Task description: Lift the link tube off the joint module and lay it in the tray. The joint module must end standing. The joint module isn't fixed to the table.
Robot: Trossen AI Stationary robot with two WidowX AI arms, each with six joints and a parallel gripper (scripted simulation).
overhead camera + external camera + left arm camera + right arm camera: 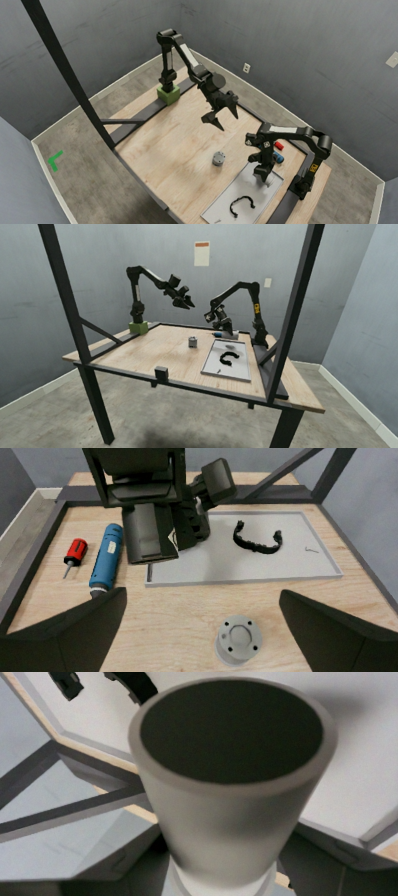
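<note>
Now: the grey tray 120 mm behind my right hand and 100 mm below it. The rest, counted from my right hand: grey joint module: 40 mm behind, 230 mm to the left, 80 mm below; then small red tool: 250 mm ahead, 20 mm to the left, 100 mm below; then grey link tube: 10 mm behind, 20 mm below.
</note>
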